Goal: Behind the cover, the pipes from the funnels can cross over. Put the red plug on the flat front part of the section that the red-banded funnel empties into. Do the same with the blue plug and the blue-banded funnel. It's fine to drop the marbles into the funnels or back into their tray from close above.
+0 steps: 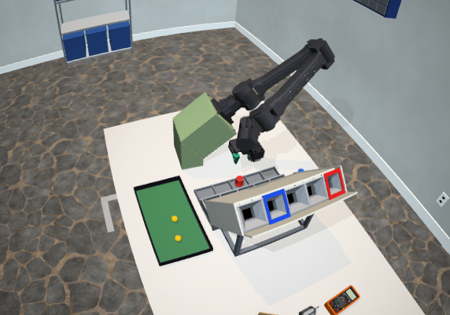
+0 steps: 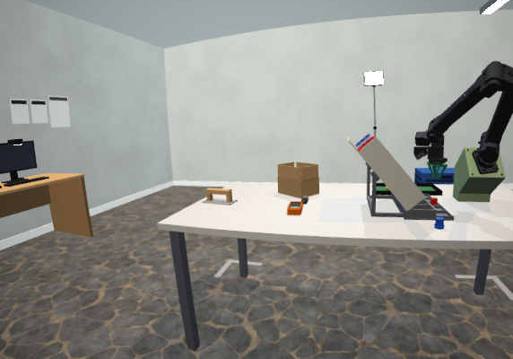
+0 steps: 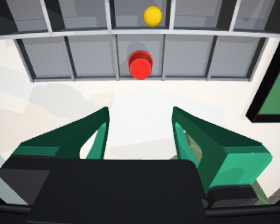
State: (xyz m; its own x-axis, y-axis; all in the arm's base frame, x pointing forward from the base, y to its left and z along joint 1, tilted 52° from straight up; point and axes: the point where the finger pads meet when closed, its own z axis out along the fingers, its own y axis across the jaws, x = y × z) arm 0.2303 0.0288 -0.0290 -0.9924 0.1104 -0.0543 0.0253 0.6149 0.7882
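My hand is 7 cm short of the green tray, 33 cm to the left of it and 14 cm above it. From my hand the other things lie so: beige cover: 20 cm ahead, 6 cm above; orange multimeter: 67 cm ahead, 10 cm to the left, 13 cm below.
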